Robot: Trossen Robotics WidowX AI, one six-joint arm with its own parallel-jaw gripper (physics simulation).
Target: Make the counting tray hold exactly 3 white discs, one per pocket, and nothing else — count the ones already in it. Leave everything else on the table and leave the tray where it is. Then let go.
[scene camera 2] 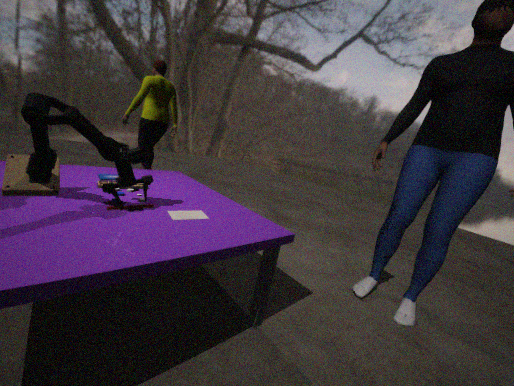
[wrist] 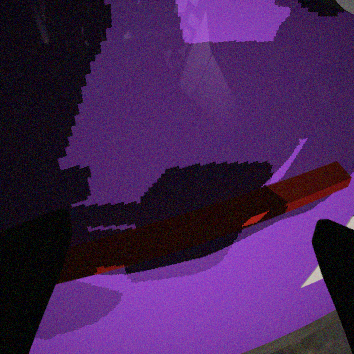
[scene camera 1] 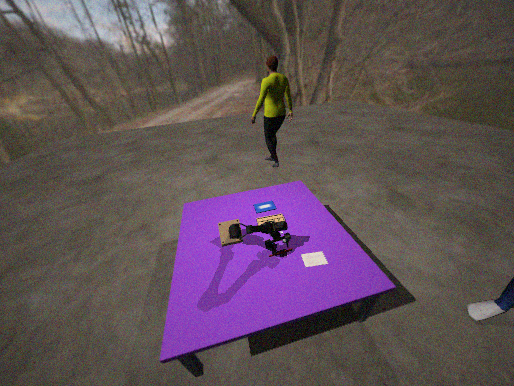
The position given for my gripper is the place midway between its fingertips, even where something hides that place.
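Observation:
Scene camera 2 shows my gripper (scene camera 2: 134, 203), open and holding nothing; the wrist view also shows the gripper (wrist: 196, 229).

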